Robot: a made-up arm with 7 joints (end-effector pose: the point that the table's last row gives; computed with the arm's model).
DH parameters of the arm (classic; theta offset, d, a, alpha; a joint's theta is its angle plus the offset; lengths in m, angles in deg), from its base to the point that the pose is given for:
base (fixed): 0 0 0 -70
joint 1: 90 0 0 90
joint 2: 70 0 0 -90
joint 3: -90 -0.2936 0.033 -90
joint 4: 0 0 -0.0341 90
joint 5: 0 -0.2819 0 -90
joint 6: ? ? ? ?
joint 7: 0 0 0 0
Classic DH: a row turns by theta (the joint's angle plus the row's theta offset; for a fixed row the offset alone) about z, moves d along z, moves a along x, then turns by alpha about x.
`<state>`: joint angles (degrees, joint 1 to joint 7).
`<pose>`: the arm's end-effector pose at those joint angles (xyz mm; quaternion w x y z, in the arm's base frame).
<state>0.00 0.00 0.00 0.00 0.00 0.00 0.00</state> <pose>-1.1 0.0 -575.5 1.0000 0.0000 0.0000 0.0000</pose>
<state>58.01 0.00 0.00 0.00 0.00 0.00 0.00</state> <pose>-459.3 -87.3 -335.7 0.8746 0.0000 0.4556 0.1658</pose>
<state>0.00 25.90 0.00 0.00 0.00 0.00 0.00</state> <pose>-1.1 251.4 -517.7 0.9746 0.2241 0.0000 0.0000</pose>
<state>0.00 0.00 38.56 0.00 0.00 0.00 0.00</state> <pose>-0.9 -0.7 -575.5 0.9439 0.0000 0.0000 0.3302</pose>
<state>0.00 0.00 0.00 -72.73 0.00 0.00 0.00</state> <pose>292.1 0.0 -409.9 0.8053 0.0000 -0.5929 0.0000</pose>
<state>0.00 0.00 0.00 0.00 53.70 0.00 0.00</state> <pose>-1.1 0.0 -575.5 0.8922 0.0000 0.0000 0.4517</pose>
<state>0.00 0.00 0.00 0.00 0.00 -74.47 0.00</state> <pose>-1.1 0.0 -575.5 0.7962 0.0000 -0.6051 0.0000</pose>
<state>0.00 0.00 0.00 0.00 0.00 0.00 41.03</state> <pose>-1.1 0.0 -575.5 0.9366 0.0000 0.0000 0.3505</pose>
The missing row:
joint 6: 0 0 0 90
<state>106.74 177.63 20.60 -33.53 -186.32 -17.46 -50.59</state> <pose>462.1 247.9 -224.4 0.7973 0.3780 -0.4005 -0.2468</pose>
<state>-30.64 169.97 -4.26 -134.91 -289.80 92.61 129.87</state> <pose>172.7 -0.7 224.0 0.4092 0.3403 -0.6954 0.4830</pose>
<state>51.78 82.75 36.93 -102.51 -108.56 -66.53 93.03</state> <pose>192.9 361.5 -48.5 0.7318 0.1824 0.0407 -0.6554</pose>
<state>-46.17 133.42 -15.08 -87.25 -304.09 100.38 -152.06</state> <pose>165.3 235.6 362.6 0.3916 0.3093 0.5011 -0.7070</pose>
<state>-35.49 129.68 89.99 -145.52 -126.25 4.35 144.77</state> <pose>-136.4 -64.0 180.3 0.6539 -0.4628 0.4280 0.4184</pose>
